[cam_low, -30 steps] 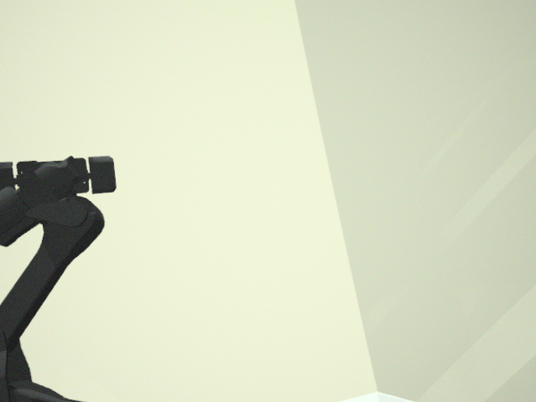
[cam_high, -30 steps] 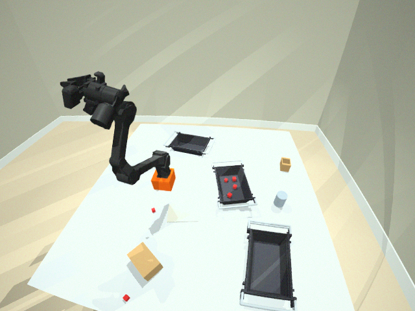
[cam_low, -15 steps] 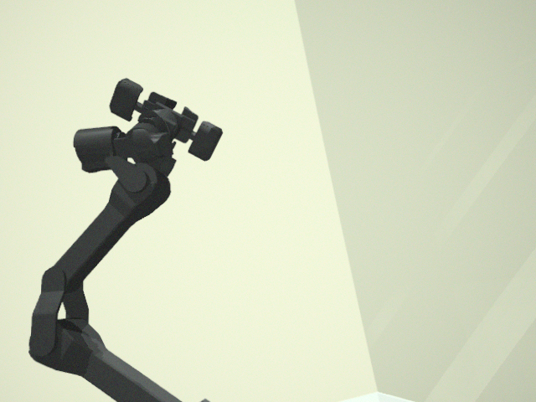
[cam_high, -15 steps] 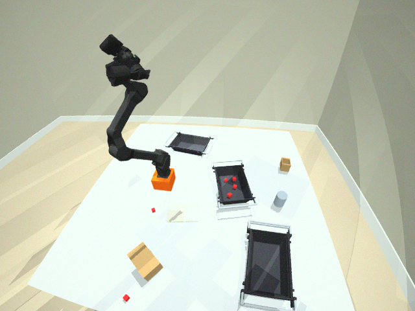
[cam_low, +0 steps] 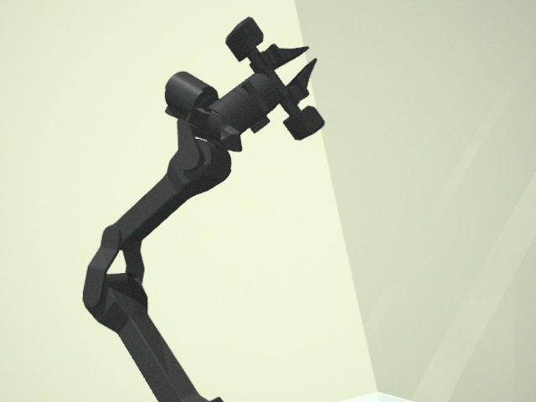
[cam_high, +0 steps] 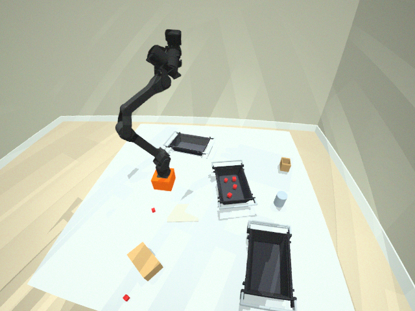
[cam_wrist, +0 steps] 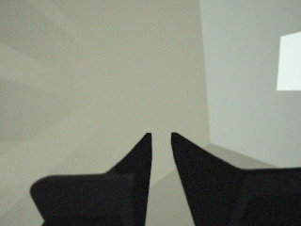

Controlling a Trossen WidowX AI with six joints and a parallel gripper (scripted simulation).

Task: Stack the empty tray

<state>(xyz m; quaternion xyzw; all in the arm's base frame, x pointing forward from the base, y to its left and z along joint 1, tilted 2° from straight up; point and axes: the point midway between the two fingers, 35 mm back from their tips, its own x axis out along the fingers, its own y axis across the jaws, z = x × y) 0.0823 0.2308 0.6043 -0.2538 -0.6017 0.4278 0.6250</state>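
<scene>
Now: gripper tip 30 cm short of the red block, 29 cm to the left of it and 69 cm above it. The rest, counted from my gripper tip: grey cylinder (56 cm ahead, 30 cm to the right, 67 cm below); dark plastic tray (9 cm to the left, 66 cm below); small tan box (63 cm ahead, 1 cm to the right, 69 cm below).
</scene>
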